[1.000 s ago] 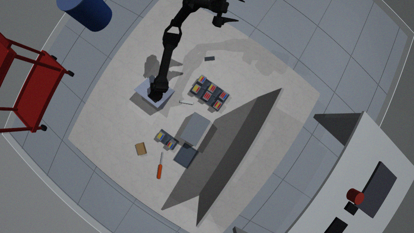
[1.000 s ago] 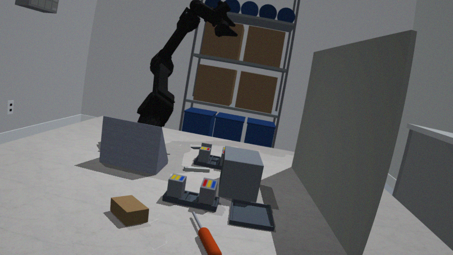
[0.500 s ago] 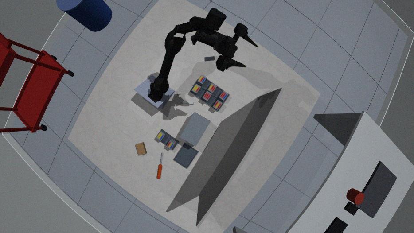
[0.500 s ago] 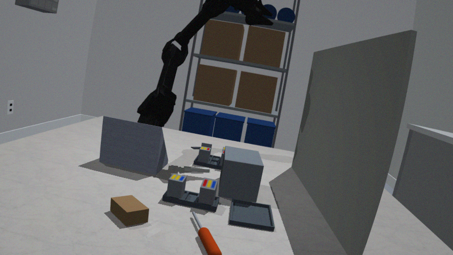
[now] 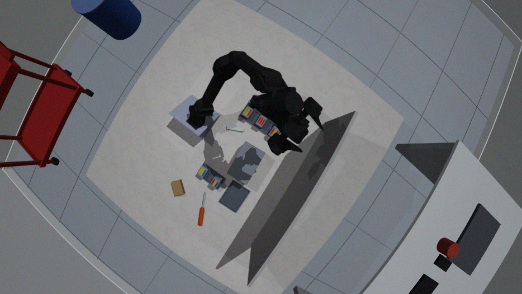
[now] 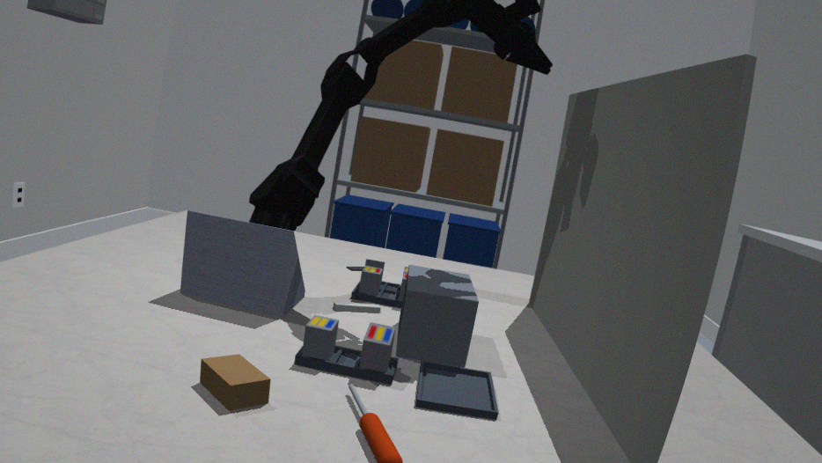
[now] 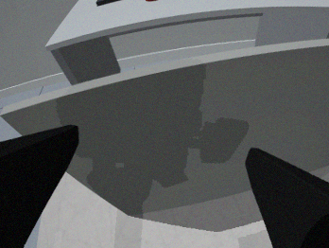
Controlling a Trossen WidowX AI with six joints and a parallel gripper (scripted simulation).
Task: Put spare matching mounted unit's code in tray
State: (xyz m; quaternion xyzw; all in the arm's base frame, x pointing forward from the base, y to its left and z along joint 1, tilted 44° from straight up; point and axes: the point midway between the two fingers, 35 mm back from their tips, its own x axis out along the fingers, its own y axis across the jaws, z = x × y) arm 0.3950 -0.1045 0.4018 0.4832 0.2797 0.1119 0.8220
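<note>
Now: the grey spare block 26 cm behind my gripper tip, 3 cm to the left of it and 42 cm below it. The rest, counted from my gripper tip: tall grey panel 12 cm ahead, 17 cm to the right, 24 cm below; dark tray 6 cm behind, 37 cm to the right, 46 cm below; mounted unit 11 cm behind, 20 cm to the right, 42 cm below.
</note>
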